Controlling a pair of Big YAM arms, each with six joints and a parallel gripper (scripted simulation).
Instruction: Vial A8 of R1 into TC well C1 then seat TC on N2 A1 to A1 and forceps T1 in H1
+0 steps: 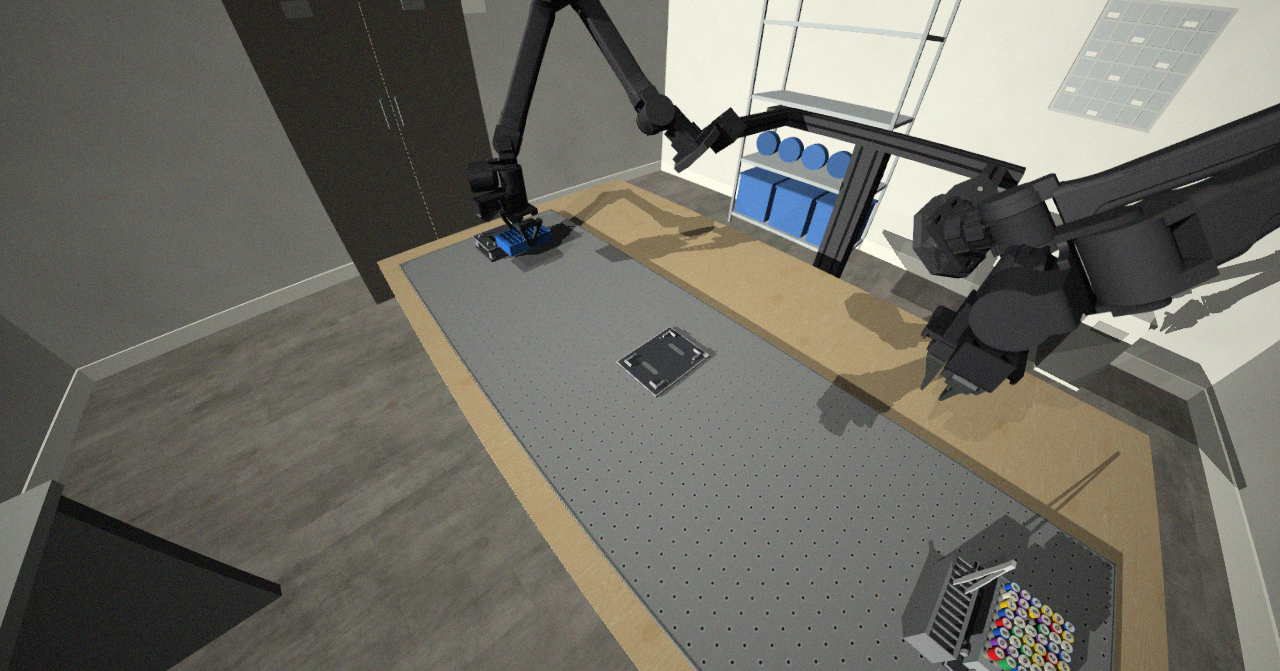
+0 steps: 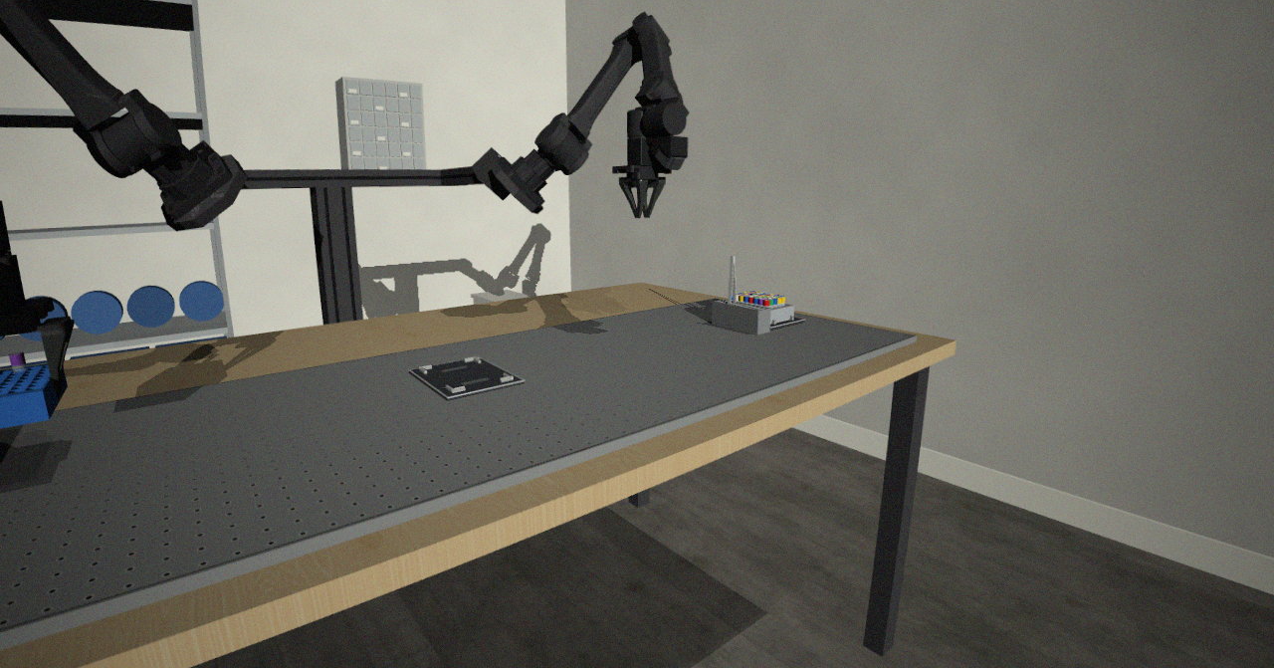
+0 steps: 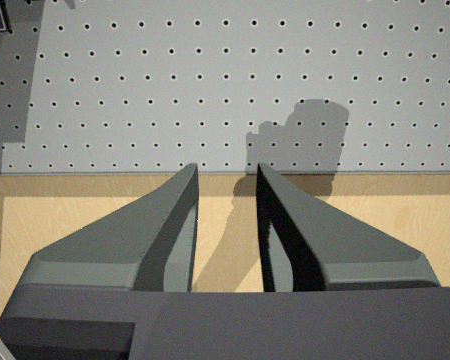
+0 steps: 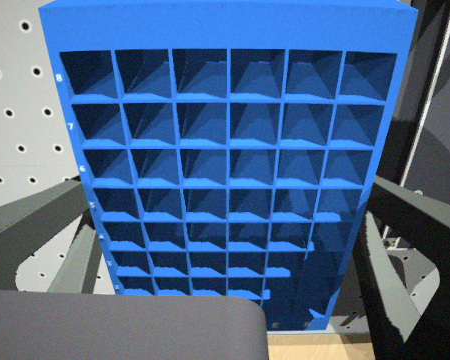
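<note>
Right now the raised nest N2 is 15 cm to the right of my right hand and 6 cm below it. Also, from my right hand: grey slotted holder H1: 4 cm ahead, 110 cm to the left, 8 cm below; then blue tube carrier TC: right at my right hand; then purple-capped vial: 5 cm behind, 1 cm to the left, 1 cm above.
</note>
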